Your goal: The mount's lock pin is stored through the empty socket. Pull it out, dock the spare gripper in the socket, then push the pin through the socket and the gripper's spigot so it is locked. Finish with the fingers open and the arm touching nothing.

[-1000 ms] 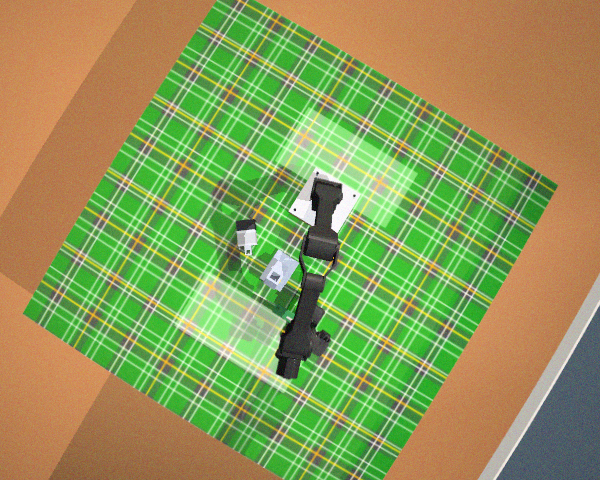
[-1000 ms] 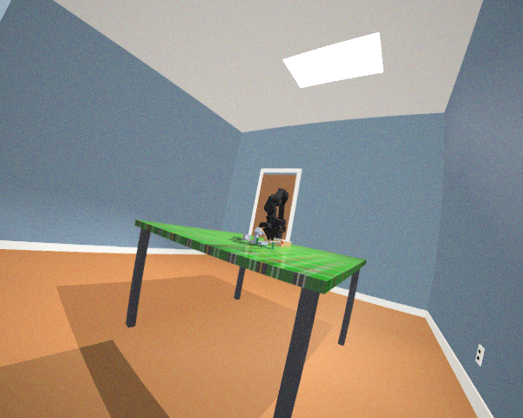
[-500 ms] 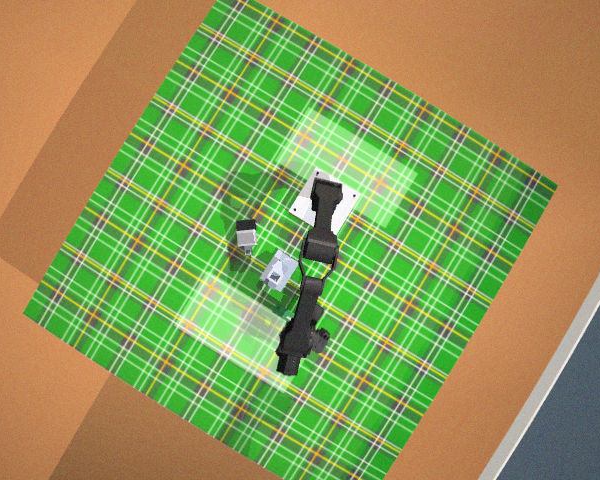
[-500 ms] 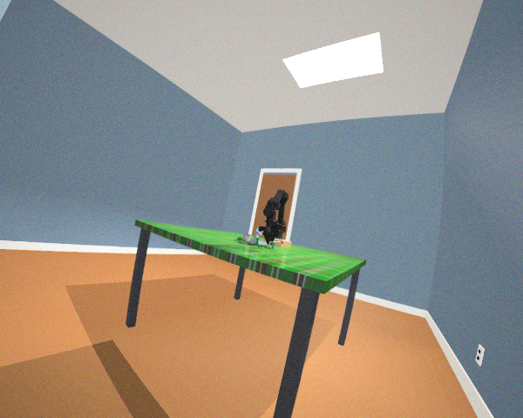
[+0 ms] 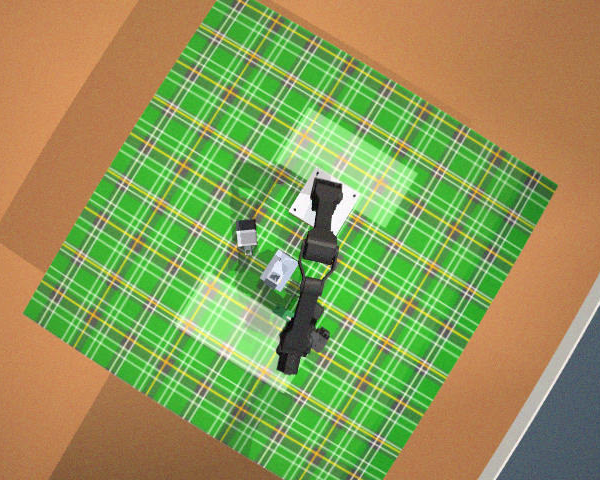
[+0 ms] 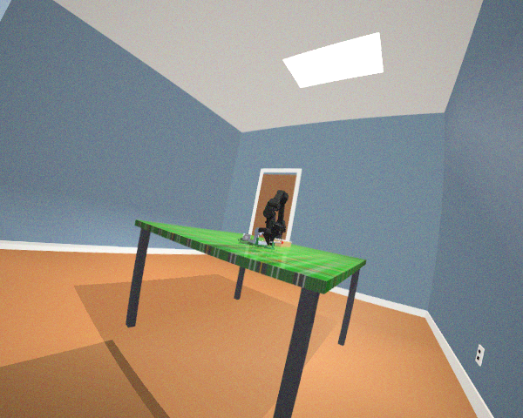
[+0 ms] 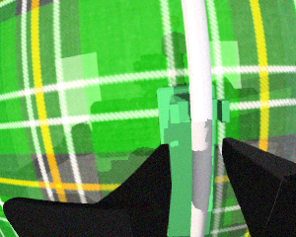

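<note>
The green translucent block is 10 mm behind my gripper tip, 40 mm to the right of it and 10 mm above it. Round my gripper tip: spare gripper: 170 mm behind, 280 mm to the right; then socket: 110 mm behind, 150 mm to the right, 30 mm above.
</note>
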